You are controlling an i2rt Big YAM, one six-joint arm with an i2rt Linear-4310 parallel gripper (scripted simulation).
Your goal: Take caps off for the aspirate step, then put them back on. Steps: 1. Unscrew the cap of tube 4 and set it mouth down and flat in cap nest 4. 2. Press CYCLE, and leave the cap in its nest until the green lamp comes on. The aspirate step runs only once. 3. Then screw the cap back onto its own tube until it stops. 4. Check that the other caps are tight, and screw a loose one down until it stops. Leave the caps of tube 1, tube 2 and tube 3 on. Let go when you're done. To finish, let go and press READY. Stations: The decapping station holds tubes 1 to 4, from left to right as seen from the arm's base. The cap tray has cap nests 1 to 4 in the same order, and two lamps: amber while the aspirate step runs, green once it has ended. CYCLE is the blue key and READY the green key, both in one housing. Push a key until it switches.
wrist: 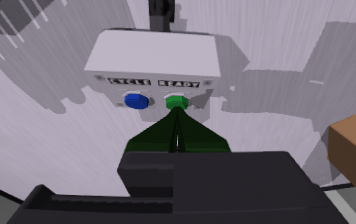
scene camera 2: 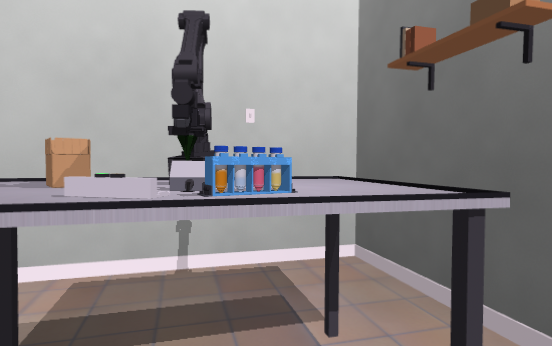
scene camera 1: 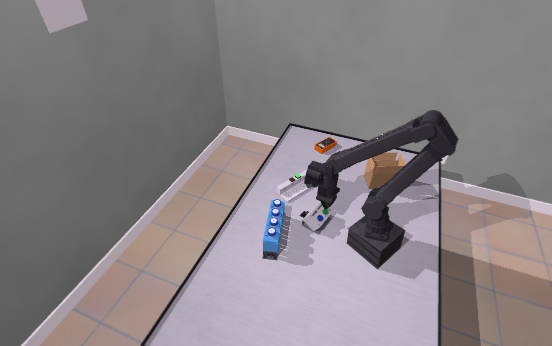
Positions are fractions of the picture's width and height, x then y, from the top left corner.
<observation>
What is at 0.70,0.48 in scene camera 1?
A cardboard box.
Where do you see a white key housing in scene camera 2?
0.34,0.51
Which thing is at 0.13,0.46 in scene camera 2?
A cardboard box.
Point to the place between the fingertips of my gripper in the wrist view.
At 0.50,0.50
</observation>
